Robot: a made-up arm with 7 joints.
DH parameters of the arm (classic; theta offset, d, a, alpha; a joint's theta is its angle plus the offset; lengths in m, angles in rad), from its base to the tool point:
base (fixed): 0 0 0 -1.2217
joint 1: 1.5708 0 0 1.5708
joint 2: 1.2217 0 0 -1.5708
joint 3: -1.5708 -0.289 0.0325 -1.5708
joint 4: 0 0 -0.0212 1.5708
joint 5: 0 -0.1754 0 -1.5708
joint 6: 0 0 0 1.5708
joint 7: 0 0 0 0
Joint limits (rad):
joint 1: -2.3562..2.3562
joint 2: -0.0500..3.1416
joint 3: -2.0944..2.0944
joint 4: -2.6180..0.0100
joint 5: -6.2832..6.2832
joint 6: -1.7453..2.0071
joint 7: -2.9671..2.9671
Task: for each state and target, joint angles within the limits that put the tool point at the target. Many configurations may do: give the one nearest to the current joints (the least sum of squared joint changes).
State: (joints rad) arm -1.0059 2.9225 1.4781 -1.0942 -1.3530 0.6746 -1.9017
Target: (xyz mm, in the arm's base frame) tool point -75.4 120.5 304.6
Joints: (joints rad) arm -0.6465 2.1383 1.1359 -1.8304 -1.3530 0.6746 -1.9017
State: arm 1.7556 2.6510 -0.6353 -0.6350 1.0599 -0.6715 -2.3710
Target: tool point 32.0 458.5 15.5
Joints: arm 2.1728 2.2900 -0.5298 -0.6053 1.0599 -0.6715 -2.3710
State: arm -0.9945 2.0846 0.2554 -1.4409 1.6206 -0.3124 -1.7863
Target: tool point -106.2 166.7 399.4
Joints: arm -0.7606 2.5944 0.3630 -0.8662 1.6206 -0.3124 -1.7863
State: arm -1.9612 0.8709 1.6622 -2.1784 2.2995 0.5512 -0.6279
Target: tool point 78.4 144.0 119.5
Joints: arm -2.0869 0.6563 1.4543 -2.6159 2.2995 0.5512 -0.6279
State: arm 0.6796 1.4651 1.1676 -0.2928 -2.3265 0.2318 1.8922
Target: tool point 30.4 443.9 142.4
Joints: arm 0.6693 1.8104 1.0087 -0.3094 -2.3265 0.2318 1.8922
